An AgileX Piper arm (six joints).
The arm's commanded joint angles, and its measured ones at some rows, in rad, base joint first. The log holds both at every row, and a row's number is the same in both.
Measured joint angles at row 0: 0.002, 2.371, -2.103, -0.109, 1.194, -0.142
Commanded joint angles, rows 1 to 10: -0.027, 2.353, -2.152, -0.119, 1.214, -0.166; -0.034, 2.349, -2.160, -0.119, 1.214, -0.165; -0.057, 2.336, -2.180, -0.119, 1.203, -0.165; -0.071, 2.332, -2.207, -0.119, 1.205, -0.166; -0.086, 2.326, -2.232, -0.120, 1.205, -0.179; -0.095, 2.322, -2.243, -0.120, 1.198, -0.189; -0.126, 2.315, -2.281, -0.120, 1.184, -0.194; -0.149, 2.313, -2.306, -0.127, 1.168, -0.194; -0.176, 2.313, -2.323, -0.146, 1.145, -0.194; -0.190, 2.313, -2.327, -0.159, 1.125, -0.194
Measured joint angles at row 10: -0.152, 2.324, -2.311, -0.122, 1.167, -0.188
